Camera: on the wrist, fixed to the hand. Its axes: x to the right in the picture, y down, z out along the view.
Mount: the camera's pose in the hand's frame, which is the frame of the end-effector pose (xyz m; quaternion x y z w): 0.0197 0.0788 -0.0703 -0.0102 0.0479 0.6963 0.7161
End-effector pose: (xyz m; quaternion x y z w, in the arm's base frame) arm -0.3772 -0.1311 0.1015 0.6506 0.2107 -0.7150 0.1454
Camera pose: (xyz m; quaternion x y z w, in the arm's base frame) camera -0.2803 -0.1638 0.0686 0.6453 -0.2879 -0.3774 0.5985
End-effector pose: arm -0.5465 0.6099 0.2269 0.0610 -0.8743 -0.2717 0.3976
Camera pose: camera -0.5000 0.6401 0.3189 -0.5561 -0.6467 0.0763 0.5164
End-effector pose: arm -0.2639 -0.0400 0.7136 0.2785 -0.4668 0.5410 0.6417
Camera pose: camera -0.3186 0.0496 0.6909 -0.1581 -0.5030 0.8428 0.1080
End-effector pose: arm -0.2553 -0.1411 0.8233 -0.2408 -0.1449 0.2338 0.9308
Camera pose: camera -0.2405 -0.0969 0.7265 -0.2940 0.1061 0.8025 0.5082
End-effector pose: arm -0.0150 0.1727 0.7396 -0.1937 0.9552 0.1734 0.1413
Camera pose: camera -0.0797 0.2074 0.8180 -0.5167 -0.8239 -0.2230 0.0673
